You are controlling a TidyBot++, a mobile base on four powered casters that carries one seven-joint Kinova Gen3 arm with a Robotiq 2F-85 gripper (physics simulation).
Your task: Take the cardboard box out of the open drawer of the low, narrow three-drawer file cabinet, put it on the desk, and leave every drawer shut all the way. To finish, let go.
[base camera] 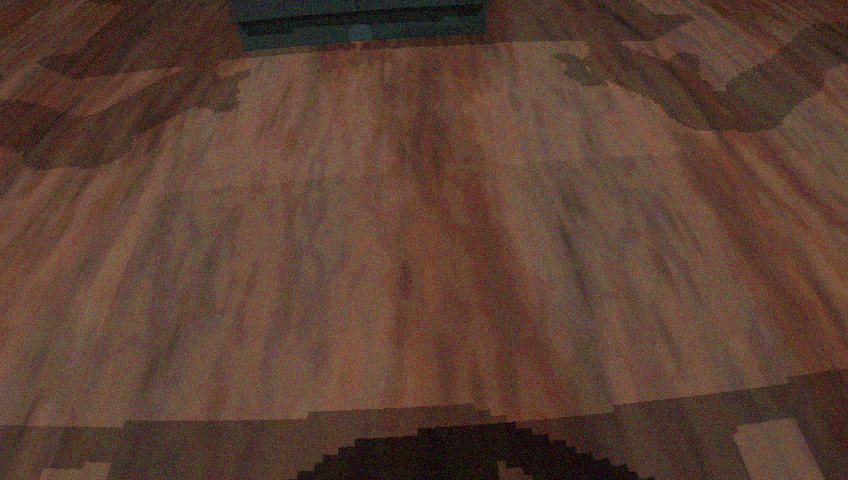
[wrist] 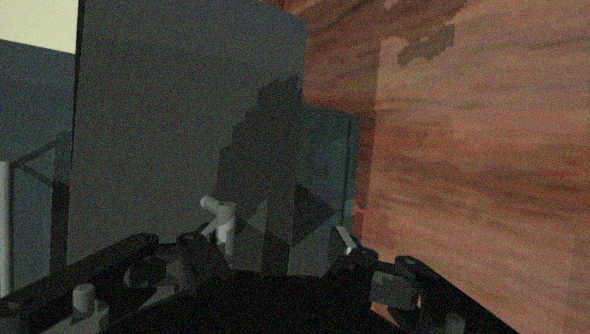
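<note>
The file cabinet (base camera: 357,36) (wrist: 327,145) is dark blue-green; its lower part shows at the top of the base view. In the wrist view, a drawer front (wrist: 175,110) stands out in front of the neighbouring front at its right, so this drawer is pulled out. Its grey bar handle (wrist: 226,227) lies between the fingertips, nearer the left one. My gripper (wrist: 279,236) is open around the handle and holds nothing. Another grey handle (wrist: 5,225) shows at the left edge, by a neighbouring front (wrist: 30,100). The cardboard box does not show, nor does the inside of the drawer.
The wood-patterned floor (base camera: 416,237) (wrist: 475,150) lies before the cabinet and at the right of the wrist view, with dark shadows across it. A pale surface (wrist: 35,22) shows at the wrist view's top left; I cannot tell what it is.
</note>
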